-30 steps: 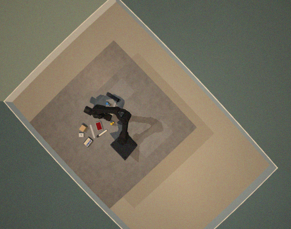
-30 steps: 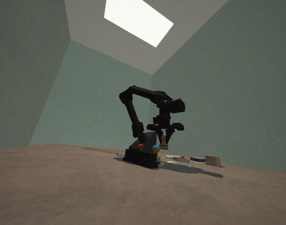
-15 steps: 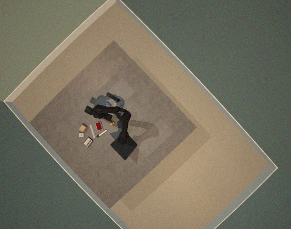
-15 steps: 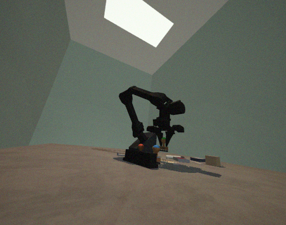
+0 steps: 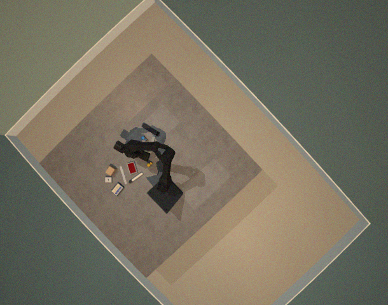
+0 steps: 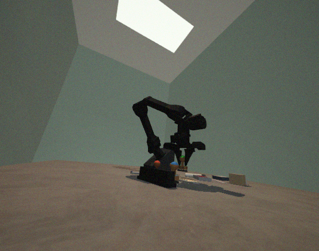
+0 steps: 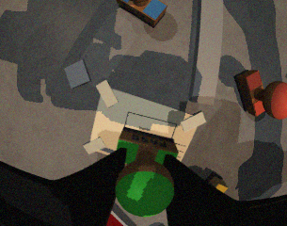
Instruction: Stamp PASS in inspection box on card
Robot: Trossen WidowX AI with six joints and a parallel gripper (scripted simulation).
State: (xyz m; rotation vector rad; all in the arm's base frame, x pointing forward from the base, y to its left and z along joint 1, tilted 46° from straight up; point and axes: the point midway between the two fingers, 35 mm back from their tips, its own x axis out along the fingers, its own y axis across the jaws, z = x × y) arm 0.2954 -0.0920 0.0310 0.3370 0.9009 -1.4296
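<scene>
The cream card is 60 mm below my gripper tip and 10 mm to the left of it. Also, from my gripper tip: green-knobbed stamp right at my gripper tip; red-knobbed stamp 90 mm to the right, 70 mm behind, 40 mm below; yellow-knobbed stamp 110 mm behind, 40 mm below, 30 mm to the left.
</scene>
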